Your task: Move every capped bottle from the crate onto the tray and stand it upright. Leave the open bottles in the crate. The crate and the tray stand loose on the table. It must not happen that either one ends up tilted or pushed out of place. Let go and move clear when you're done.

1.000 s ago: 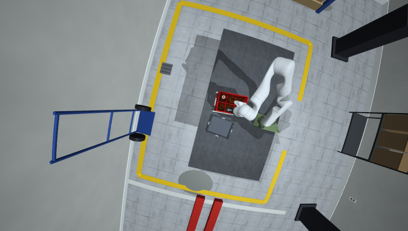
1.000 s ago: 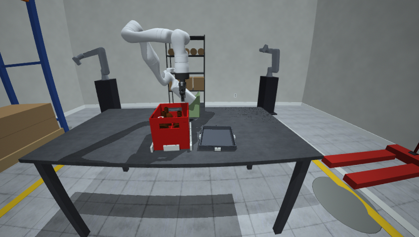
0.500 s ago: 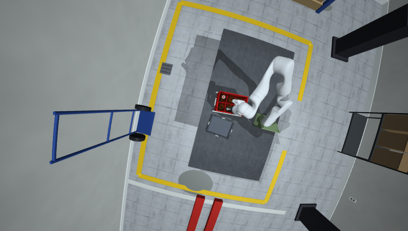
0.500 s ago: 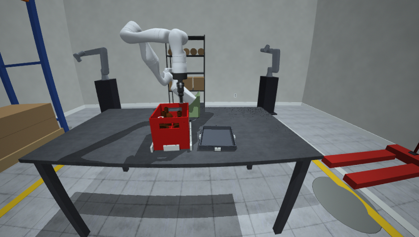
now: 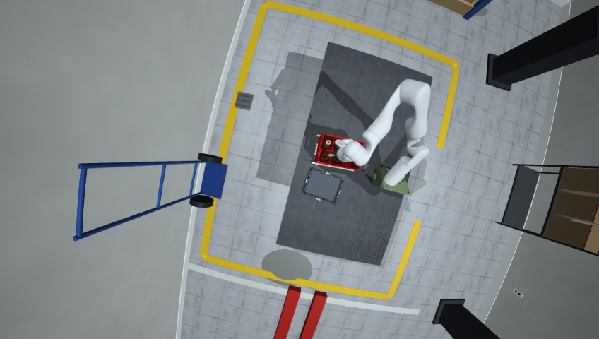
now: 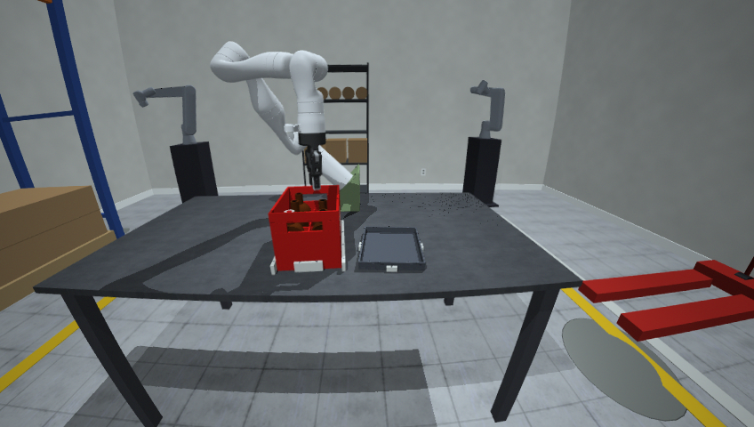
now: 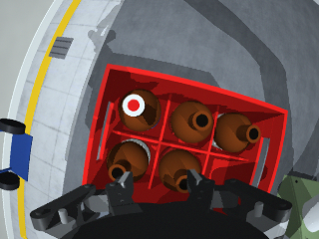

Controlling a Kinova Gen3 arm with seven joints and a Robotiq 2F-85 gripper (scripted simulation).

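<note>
Right now the red crate is 40 mm behind my hand, 20 mm to the right of it and 150 mm below it. The rest, counted from my hand: grey tray 10 mm ahead, 230 mm to the left, 220 mm below.
</note>
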